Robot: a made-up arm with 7 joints.
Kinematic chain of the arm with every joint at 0, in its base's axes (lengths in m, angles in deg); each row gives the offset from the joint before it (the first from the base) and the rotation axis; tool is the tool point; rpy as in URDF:
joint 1: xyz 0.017 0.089 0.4 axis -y
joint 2: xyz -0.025 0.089 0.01 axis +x
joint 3: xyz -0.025 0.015 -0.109 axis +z
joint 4: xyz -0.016 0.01 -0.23 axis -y
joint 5: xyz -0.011 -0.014 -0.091 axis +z
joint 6: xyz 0.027 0 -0.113 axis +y
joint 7: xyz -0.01 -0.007 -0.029 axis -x
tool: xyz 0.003 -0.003 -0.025 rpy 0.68 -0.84 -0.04
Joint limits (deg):
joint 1: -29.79..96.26
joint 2: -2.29..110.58
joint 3: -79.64..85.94
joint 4: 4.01..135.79
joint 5: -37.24..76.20
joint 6: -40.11..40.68
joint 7: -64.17..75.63
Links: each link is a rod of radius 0.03 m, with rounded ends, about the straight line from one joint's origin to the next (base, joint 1, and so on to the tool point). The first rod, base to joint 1, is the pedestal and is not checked.
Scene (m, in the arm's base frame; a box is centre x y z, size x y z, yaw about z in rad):
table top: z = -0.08
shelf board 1: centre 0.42 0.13 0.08 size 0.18 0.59 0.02 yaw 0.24
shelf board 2: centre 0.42 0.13 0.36 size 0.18 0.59 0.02 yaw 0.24
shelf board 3: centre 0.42 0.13 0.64 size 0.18 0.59 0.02 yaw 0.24
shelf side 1: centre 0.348 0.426 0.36 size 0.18 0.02 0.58 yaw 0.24
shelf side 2: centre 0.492 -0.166 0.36 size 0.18 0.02 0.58 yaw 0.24
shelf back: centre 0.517 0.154 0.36 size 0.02 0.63 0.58 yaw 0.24
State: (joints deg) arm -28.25 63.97 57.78 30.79 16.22 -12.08 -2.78
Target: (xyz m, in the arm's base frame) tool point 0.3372 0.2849 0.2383
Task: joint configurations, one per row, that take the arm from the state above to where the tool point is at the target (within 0.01 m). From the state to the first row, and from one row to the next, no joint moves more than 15 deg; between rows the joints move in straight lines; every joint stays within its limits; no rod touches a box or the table.
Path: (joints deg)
1: -21.79 54.82 49.73 44.21 15.10 -14.69 -1.81
2: -15.32 45.67 41.68 57.62 13.98 -17.29 -0.83
3: -8.86 36.52 33.64 71.04 12.87 -19.90 0.14
4: -2.40 27.37 25.59 84.45 11.75 -22.50 1.11
5: 4.06 18.22 17.54 97.87 10.63 -25.11 2.09
6: 10.53 9.08 9.49 111.28 9.51 -27.71 3.06
7: 20.82 10.02 9.37 98.44 9.21 -24.50 2.83
8: 31.12 10.96 9.25 85.60 8.92 -21.29 2.60

